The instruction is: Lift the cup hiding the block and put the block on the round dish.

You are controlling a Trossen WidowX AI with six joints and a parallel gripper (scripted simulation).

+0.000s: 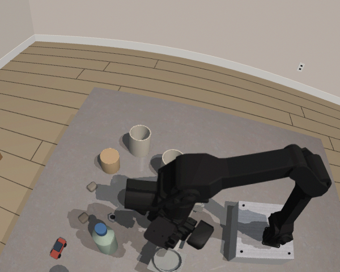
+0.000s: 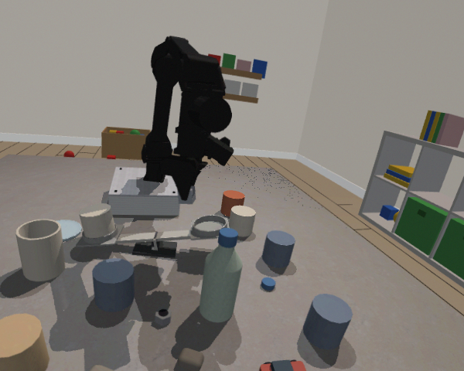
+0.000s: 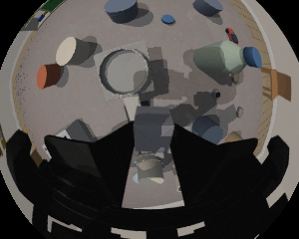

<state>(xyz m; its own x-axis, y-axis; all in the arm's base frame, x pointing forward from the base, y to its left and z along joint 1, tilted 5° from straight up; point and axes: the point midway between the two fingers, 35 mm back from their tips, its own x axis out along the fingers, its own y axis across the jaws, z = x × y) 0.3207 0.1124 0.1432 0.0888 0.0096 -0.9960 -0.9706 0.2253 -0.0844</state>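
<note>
The light blue round dish is 70 mm behind my gripper tip, 310 mm to the right of it and 150 mm below it. The rest, counted from my gripper tip: balance 30 mm behind, 60 mm to the right, 120 mm below; green bottle 150 mm ahead, 70 mm to the left, 50 mm below; balance beam 30 mm behind, 60 mm to the right, 130 mm below.
</note>
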